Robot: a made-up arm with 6 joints. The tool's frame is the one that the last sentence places. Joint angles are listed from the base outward.
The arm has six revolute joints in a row. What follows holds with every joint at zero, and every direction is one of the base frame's.
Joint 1 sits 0.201 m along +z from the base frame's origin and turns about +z.
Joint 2 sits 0.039 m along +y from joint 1 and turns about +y.
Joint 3 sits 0.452 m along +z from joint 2 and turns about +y.
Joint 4 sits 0.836 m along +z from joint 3 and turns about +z.
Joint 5 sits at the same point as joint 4 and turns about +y.
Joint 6 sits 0.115 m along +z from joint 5 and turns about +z.
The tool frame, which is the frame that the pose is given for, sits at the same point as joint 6; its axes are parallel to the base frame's.
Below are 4 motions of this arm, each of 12 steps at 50 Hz.
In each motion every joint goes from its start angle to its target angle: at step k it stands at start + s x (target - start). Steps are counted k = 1, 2, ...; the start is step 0. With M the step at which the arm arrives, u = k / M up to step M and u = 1 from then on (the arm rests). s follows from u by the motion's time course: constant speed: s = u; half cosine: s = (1 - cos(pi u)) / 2; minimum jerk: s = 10 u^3 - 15 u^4 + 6 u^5.
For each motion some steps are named. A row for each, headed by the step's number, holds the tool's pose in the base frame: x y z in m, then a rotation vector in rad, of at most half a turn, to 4 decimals.
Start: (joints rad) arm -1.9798 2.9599 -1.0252 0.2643 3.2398 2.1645
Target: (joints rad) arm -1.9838 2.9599 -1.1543 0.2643 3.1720 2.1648
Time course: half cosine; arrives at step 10
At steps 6, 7, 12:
6: -0.2764 -0.7266 -0.4367 -1.1598 0.4378 -0.0622
7: -0.2778 -0.7294 -0.4252 -1.1842 0.4500 -0.0636
12: -0.2797 -0.7331 -0.4080 -1.2203 0.4680 -0.0658

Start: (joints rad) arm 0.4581 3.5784 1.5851 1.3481 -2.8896 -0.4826
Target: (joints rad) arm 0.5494 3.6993 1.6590 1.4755 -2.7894 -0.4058
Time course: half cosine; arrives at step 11
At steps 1, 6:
1: -0.7628 -0.3658 0.1048 -1.9776 1.0835 -1.0475
6: -0.7320 -0.4046 0.1885 -2.1090 1.0703 -1.0482

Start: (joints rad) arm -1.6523 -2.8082 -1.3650 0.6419 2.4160 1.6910
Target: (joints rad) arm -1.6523 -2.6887 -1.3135 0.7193 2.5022 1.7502
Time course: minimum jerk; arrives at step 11
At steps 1, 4, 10, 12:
1: 0.0467 -0.4688 -0.6641 -1.6864 0.0596 -0.6923
4: 0.0493 -0.4369 -0.6824 -1.6190 0.0705 -0.6959
10: 0.0568 -0.3391 -0.7291 -1.4215 0.0988 -0.7032
12: 0.0569 -0.3382 -0.7295 -1.4198 0.0990 -0.7033

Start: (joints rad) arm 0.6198 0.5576 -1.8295 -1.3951 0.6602 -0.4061
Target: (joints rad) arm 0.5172 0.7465 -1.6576 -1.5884 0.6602 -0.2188
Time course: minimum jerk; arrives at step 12
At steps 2, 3, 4, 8, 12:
2: -0.5021 -0.3929 0.8784 1.2408 0.1300 -0.6277
3: -0.4948 -0.3826 0.8959 1.2302 0.1367 -0.6433
4: -0.4824 -0.3662 0.9227 1.2138 0.1469 -0.6681
8: -0.3948 -0.2727 1.0571 1.1248 0.1993 -0.8076
12: -0.3549 -0.2381 1.0999 1.0925 0.2168 -0.8598

